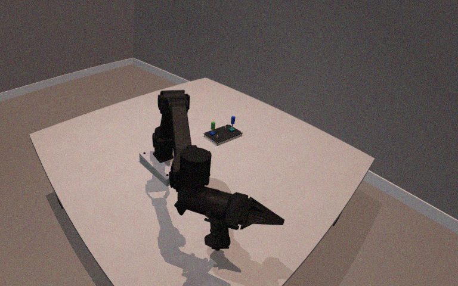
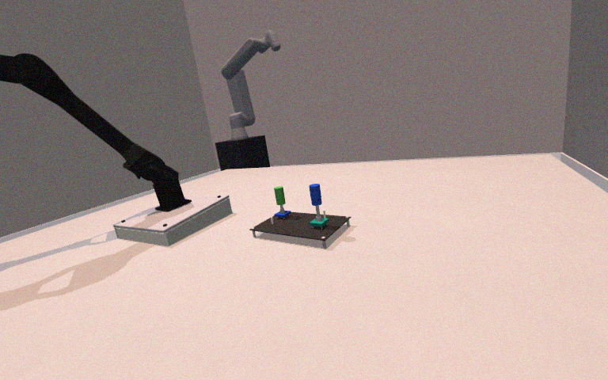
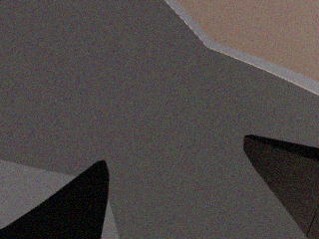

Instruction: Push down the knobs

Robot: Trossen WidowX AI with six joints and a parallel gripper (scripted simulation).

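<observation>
Now: gripper tip 68 cm to the right of the green knob, 37 cm short of it and 23 cm above it. Also, from my gripper tip: blue knob 66 cm to the left, 47 cm ahead, 22 cm below.
</observation>
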